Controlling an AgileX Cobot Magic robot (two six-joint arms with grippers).
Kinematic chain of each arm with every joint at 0, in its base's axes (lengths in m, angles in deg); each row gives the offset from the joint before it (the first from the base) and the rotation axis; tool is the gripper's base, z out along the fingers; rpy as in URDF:
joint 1: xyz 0 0 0.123 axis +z
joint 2: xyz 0 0 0 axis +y
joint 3: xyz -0.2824 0 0.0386 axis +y
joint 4: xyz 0.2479 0 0.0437 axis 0.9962 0 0.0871
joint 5: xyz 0 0 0 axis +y
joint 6: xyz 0.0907 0 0.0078 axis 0.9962 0 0.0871
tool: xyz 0 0 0 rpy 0 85 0
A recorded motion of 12 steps. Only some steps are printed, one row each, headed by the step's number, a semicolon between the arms.
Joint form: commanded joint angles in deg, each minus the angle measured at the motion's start. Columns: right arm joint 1, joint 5, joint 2, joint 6, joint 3, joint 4; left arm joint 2, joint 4, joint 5, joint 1, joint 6, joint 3.
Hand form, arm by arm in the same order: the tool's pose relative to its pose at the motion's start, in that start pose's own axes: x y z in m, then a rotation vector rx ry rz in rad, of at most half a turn. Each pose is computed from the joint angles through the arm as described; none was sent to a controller.
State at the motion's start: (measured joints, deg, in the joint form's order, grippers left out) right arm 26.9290 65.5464 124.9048 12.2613 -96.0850 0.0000; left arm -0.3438 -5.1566 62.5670 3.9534 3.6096 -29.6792
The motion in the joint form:
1: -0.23 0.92 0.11 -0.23 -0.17 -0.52; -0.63 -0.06 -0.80 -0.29 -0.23 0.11
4: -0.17 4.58 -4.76 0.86 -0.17 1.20; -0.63 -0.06 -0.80 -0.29 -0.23 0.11
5: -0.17 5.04 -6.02 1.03 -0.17 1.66; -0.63 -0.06 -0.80 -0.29 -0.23 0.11
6: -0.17 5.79 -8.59 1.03 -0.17 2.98; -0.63 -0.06 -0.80 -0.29 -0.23 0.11
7: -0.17 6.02 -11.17 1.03 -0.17 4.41; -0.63 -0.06 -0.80 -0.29 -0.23 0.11
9: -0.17 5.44 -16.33 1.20 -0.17 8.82; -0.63 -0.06 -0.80 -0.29 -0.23 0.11
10: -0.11 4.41 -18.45 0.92 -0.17 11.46; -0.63 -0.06 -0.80 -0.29 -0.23 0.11
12: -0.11 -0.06 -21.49 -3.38 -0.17 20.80; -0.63 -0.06 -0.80 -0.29 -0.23 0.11
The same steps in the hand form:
1: 0.0003 -0.0026 0.0001 0.0113 0.0129 -0.0037; 0.0000 -0.0001 -0.0011 0.0044 -0.0229 -0.0015
4: 0.0109 -0.0018 -0.0362 -0.0205 -0.0017 0.0250; 0.0000 -0.0001 -0.0011 0.0044 -0.0229 -0.0015
5: 0.0133 -0.0016 -0.0455 -0.0311 -0.0136 0.0303; 0.0000 -0.0001 -0.0011 0.0044 -0.0229 -0.0015
6: 0.0187 -0.0007 -0.0642 -0.0598 -0.0396 0.0363; 0.0000 -0.0001 -0.0011 0.0044 -0.0229 -0.0015
7: 0.0241 0.0003 -0.0829 -0.0926 -0.0743 0.0419; 0.0000 -0.0001 -0.0011 0.0044 -0.0229 -0.0015
9: 0.0363 0.0044 -0.1202 -0.1888 -0.1547 0.0597; 0.0000 -0.0001 -0.0011 0.0044 -0.0229 -0.0015
10: 0.0413 0.0076 -0.1359 -0.2449 -0.1983 0.0627; 0.0000 -0.0001 -0.0011 0.0044 -0.0229 -0.0015
12: 0.0465 0.0192 -0.1626 -0.4172 -0.3037 0.0304; 0.0000 -0.0001 -0.0011 0.0044 -0.0229 -0.0015

